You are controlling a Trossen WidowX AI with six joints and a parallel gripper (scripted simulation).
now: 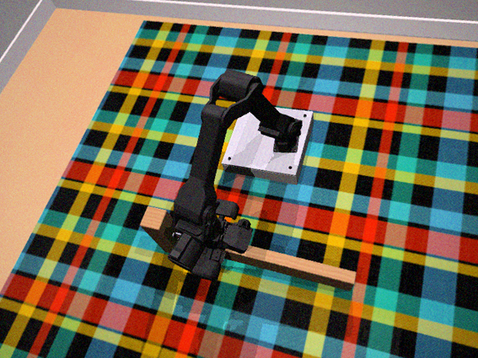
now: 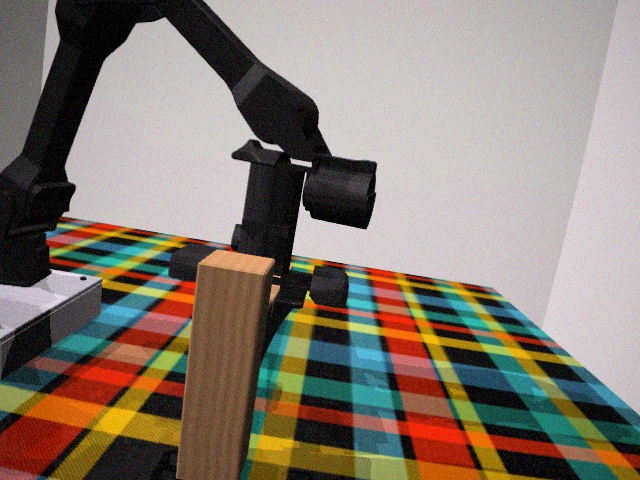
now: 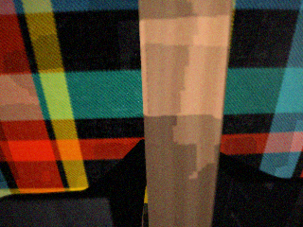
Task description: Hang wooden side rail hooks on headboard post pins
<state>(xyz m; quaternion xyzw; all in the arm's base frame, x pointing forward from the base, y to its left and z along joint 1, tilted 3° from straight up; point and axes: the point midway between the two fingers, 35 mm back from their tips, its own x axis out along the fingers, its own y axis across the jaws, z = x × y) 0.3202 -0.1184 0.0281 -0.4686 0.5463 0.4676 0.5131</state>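
The wooden headboard post lies 20 mm behind my gripper tip, 140 mm to the right of it and 40 mm above it.
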